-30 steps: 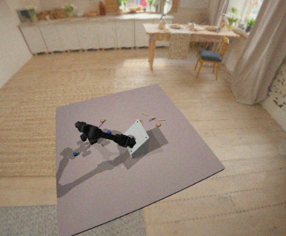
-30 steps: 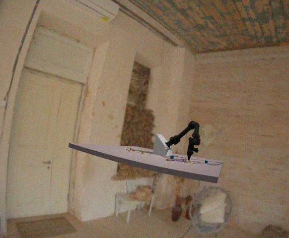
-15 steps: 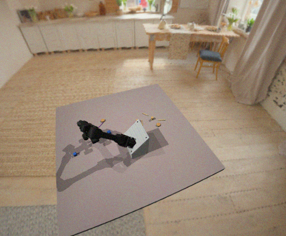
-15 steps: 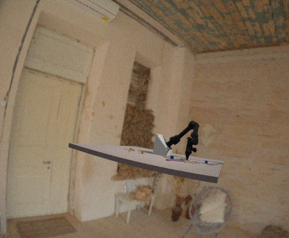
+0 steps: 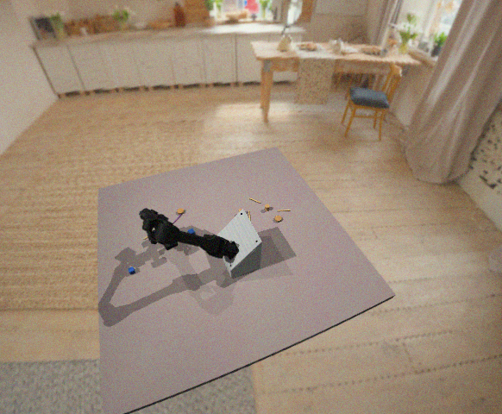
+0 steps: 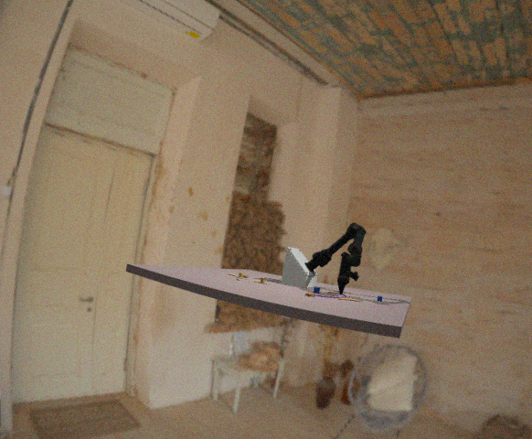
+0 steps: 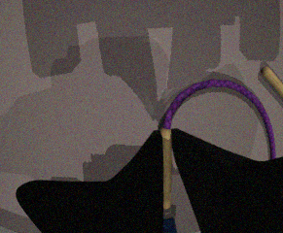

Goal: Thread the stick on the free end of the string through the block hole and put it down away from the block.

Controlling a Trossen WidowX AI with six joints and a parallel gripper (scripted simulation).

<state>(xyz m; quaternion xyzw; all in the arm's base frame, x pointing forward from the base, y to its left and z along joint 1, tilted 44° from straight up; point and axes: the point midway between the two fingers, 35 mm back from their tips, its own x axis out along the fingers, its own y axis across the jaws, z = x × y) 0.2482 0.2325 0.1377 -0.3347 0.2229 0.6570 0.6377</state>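
Now: the blue cube 130 mm to the right of my gripper tip and 20 mm ahead of it. The rest, counted from my gripper tip: round wooden button: 200 mm ahead, 120 mm to the right, 10 mm below; then thin wooden stick: 20 mm to the right.
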